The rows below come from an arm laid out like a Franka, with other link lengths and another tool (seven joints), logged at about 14 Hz.
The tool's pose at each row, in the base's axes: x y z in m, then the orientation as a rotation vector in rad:
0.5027 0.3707 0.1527 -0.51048 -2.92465 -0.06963
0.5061 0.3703 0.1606 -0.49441 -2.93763 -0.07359
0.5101 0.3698 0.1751 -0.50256 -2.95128 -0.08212
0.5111 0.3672 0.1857 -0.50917 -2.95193 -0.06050
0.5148 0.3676 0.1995 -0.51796 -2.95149 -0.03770
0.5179 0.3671 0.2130 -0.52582 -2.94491 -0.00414
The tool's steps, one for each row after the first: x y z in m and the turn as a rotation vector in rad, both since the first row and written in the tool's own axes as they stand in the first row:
-0.0019 0.0009 -0.0084 -0.00312 -0.00948 -0.01249
-0.0032 0.0020 -0.0233 -0.01138 -0.02338 -0.00948
-0.0031 0.0001 -0.0341 0.00218 -0.02714 -0.00403
-0.0040 0.0020 -0.0482 0.01644 -0.03050 0.00305
-0.0046 0.0028 -0.0621 0.03875 -0.02912 0.01099

